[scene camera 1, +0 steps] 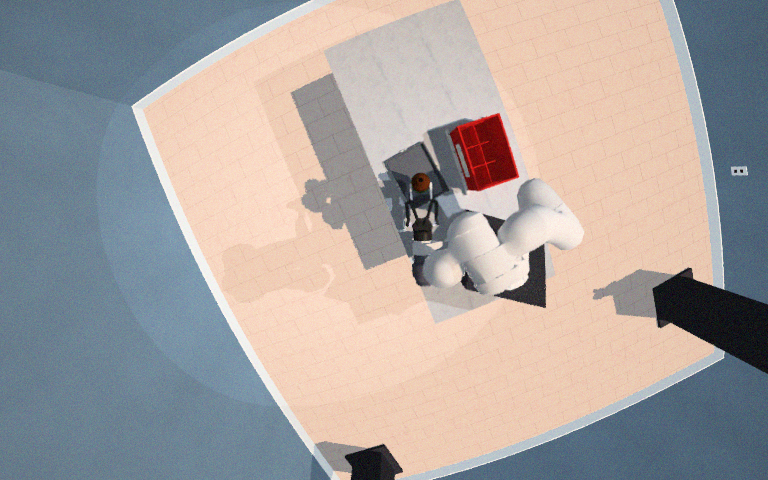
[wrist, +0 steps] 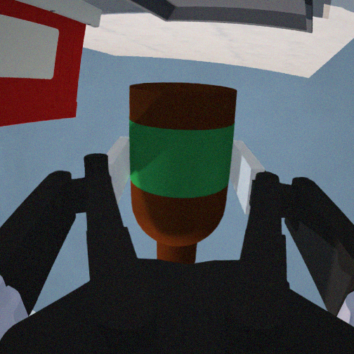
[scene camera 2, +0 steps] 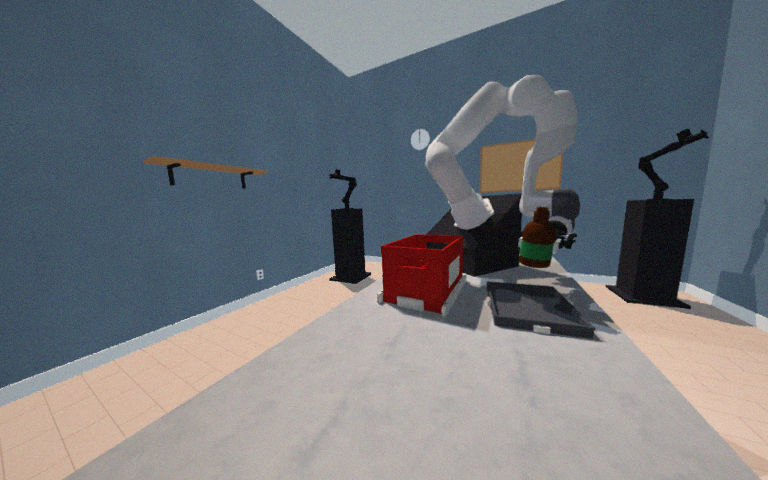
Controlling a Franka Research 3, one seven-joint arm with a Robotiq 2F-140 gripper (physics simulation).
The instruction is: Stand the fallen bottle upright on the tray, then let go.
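A brown bottle (scene camera 1: pixel 420 181) (scene camera 2: pixel 536 243) (wrist: pixel 181 160) with a green band is held in the air, close to upright, with its neck up in the scene camera 2 view. My gripper (scene camera 1: pixel 421 192) (scene camera 2: pixel 538 244) (wrist: pixel 180 155) is shut on the bottle, with one pale fingertip at each side of its green band. It reaches to the bottle from the side, roughly level. The dark tray (scene camera 1: pixel 403 159) (scene camera 2: pixel 543 326) (wrist: pixel 240 17) lies on the table below the bottle; a gap shows between them in the scene camera 2 view. Part of the tray is hidden under the bottle in the scene camera 1 view.
A red crate (scene camera 1: pixel 496 183) (scene camera 2: pixel 416 283) (wrist: pixel 65 65) stands on the table beside the tray, on a pale base. The arm's black mount (scene camera 1: pixel 532 288) (scene camera 2: pixel 491 254) is at the table's end behind the crate. The grey table (scene camera 1: pixel 419 62) (scene camera 2: pixel 362 396) runs under both.
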